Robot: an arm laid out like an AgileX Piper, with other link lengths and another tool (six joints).
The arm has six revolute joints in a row. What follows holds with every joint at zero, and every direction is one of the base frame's. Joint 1 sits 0.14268 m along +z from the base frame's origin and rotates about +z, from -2.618 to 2.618 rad. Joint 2 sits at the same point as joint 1 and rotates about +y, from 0 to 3.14 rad. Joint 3 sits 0.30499 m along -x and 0.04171 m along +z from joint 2 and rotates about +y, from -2.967 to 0 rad. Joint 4 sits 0.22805 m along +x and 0.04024 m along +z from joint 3 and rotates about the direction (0.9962, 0, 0.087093), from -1.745 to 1.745 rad. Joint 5 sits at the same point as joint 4 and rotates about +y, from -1.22 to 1.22 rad. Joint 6 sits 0.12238 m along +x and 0.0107 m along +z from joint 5 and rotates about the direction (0.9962, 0, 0.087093), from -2.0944 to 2.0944 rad. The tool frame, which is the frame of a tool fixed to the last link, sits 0.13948 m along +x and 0.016 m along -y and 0.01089 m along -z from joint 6; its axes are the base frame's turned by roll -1.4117, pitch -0.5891 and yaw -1.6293 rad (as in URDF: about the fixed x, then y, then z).
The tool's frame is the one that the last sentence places.
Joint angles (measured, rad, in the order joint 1, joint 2, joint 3, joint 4, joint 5, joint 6), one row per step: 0.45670 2.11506 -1.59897 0.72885 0.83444 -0.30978; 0.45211 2.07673 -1.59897 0.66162 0.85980 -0.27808; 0.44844 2.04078 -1.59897 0.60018 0.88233 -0.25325; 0.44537 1.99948 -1.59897 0.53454 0.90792 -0.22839; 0.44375 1.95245 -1.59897 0.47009 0.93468 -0.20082; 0.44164 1.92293 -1.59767 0.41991 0.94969 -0.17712; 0.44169 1.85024 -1.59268 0.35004 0.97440 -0.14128; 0.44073 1.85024 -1.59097 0.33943 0.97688 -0.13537; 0.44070 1.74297 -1.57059 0.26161 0.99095 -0.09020; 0.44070 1.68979 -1.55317 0.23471 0.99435 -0.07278; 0.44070 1.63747 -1.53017 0.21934 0.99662 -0.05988; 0.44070 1.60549 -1.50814 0.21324 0.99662 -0.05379; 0.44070 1.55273 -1.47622 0.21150 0.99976 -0.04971; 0.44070 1.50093 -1.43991 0.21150 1.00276 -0.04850; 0.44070 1.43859 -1.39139 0.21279 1.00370 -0.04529; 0.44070 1.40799 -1.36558 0.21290 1.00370 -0.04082
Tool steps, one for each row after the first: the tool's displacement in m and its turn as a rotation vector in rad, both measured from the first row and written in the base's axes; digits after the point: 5 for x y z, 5 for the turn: -0.00173 -0.01259 0.01095 -0.03722 -0.02222 0.01199; -0.00291 -0.02470 0.02129 -0.07318 -0.04685 0.02290; -0.00442 -0.03817 0.03360 -0.11269 -0.07599 0.03364; -0.00650 -0.05169 0.04858 -0.15038 -0.10788 0.03918; -0.00680 -0.06295 0.05699 -0.18241 -0.12899 0.03568; -0.01004 -0.07890 0.08177 -0.21643 -0.18036 0.02548; -0.01004 -0.08169 0.08040 -0.22620 -0.17810 0.02313; -0.01589 -0.10200 0.11541 -0.25391 -0.25517 -0.00840; -0.02129 -0.11075 0.13067 -0.25962 -0.28738 -0.02417; -0.02895 -0.11785 0.14365 -0.25822 -0.31195 -0.03757; -0.03532 -0.12224 0.14874 -0.25771 -0.32046 -0.04384; -0.04652 -0.12777 0.15798 -0.25027 -0.33502 -0.04969; -0.05871 -0.13340 0.16459 -0.24433 -0.34561 -0.05240; -0.07398 -0.14017 0.17013 -0.23657 -0.35484 -0.05731; -0.08177 -0.14369 0.17173 -0.23308 -0.35674 -0.06185
